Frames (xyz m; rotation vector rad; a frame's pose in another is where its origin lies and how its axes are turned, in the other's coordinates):
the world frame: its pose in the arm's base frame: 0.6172 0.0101 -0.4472 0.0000 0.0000 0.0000
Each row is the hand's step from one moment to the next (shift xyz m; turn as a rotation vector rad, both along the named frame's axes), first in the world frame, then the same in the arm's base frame.
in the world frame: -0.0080 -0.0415 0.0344 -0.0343 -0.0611 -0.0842
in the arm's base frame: -0.0080 -0.0415 0.0344 -0.0343 -0.0611 -0.0842
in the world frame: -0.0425 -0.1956 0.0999 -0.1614 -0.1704 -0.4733
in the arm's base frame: -0.0425 -0.1956 0.0999 -0.1614 -0.1704 -0.4733
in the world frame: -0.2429 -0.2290 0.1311 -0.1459 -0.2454 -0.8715
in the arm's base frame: -0.2429 -0.2290 0.1311 -0.1459 -0.2454 -0.8715
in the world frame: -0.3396 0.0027 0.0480 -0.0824 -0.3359 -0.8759
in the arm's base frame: -0.3396 0.0027 0.0480 -0.0824 -0.3359 -0.8759
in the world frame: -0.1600 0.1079 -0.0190 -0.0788 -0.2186 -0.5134
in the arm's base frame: -0.1600 0.1079 -0.0190 -0.0788 -0.2186 -0.5134
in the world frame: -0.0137 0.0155 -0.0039 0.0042 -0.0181 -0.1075
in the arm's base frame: -0.0137 0.0155 -0.0039 0.0042 -0.0181 -0.1075
